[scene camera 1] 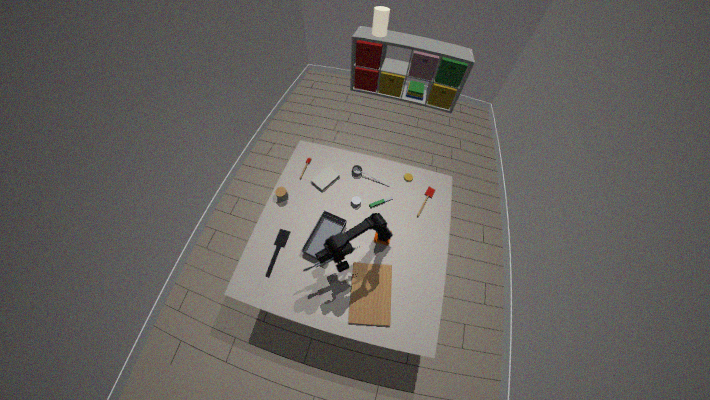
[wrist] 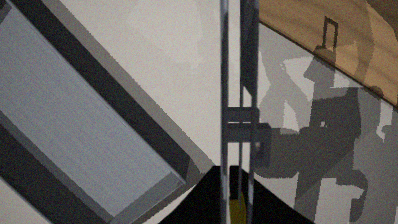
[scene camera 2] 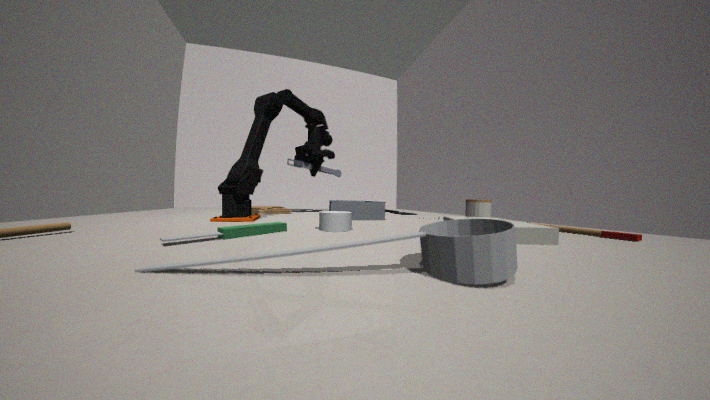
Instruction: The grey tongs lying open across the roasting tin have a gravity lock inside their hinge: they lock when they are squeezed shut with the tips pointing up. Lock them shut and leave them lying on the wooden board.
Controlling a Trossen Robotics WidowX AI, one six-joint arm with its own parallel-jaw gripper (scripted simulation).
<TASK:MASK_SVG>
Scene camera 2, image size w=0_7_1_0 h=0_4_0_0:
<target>gripper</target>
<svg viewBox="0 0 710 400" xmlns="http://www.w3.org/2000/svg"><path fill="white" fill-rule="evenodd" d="M310 138L304 145L295 147L295 160L312 164L312 169L309 169L311 176L315 176L322 162L324 162L323 157L327 156L329 159L333 159L335 154L331 150L320 151L321 146L323 146L321 140Z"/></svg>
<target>green-handled knife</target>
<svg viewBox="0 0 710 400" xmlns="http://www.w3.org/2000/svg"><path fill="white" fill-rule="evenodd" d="M287 223L268 222L217 227L217 232L160 237L160 240L162 242L207 236L218 236L218 238L223 240L244 236L250 237L287 231Z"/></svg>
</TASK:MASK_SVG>
